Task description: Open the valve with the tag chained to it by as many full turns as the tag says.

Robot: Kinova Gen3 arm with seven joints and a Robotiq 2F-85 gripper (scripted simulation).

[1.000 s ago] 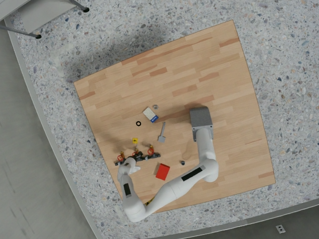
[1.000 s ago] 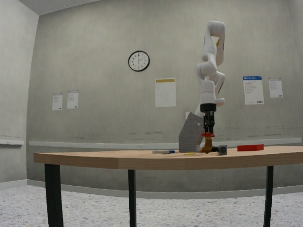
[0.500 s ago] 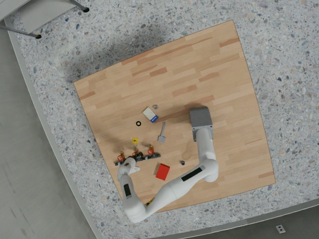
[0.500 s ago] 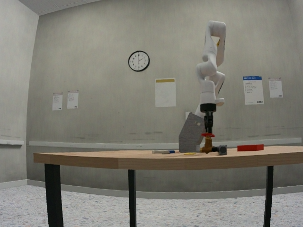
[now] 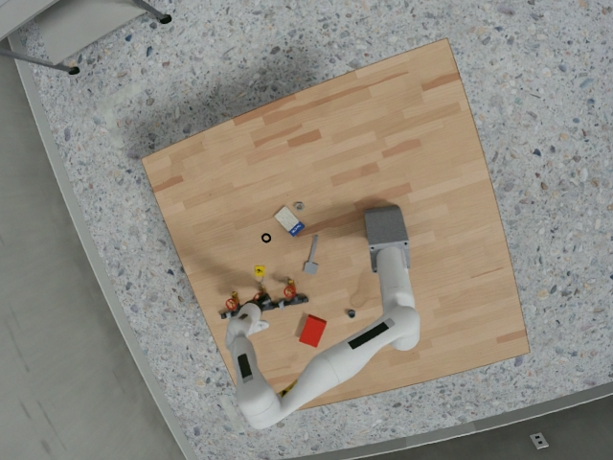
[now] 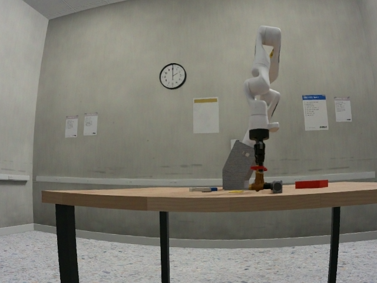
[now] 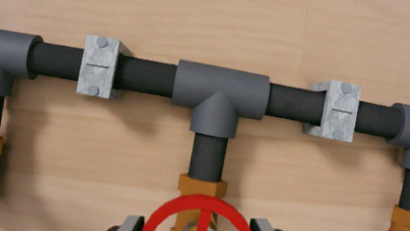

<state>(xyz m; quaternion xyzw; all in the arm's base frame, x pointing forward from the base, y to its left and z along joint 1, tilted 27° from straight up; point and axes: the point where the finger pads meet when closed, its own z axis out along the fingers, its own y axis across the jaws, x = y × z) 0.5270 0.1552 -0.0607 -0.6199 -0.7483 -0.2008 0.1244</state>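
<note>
My hand is 90 mm to the left of the yellow tag, 80 mm above it and 10 mm past it. The rest, counted from my hand: red block (200 mm to the left, 160 mm behind, 70 mm below); then grey scraper (230 mm behind, 100 mm to the right, 80 mm below); then blue box (270 mm to the right, 170 mm behind, 70 mm below).
</note>
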